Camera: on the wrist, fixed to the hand. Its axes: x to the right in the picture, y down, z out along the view.
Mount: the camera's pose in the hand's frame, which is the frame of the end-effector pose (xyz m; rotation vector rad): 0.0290 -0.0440 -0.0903 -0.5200 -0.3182 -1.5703
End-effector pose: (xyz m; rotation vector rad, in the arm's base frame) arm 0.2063 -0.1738 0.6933 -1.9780 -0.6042 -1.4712
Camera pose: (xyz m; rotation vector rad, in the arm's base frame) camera 0.1230 -0.2045 0.7485 1.2293 1.4822 1.3281
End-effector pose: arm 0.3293 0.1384 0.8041 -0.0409 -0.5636 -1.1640
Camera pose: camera 0.3347 0.0670 0.7279 -0.2649 -0.5154 -2.8576
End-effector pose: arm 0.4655 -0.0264 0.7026 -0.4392 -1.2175 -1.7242
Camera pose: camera 0.4338 -0.1167 0.6604 -0.0489 0.9633 2.3717
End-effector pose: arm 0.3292 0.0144 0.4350 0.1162 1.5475 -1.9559
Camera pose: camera 0.2554 0.0884 0.4320 1.5470 -1.5230 1.6266
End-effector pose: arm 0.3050 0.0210 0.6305 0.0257 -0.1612 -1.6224
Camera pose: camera 0.2701 -0.0137 0.5383 0.6143 -0.0919 2.9677
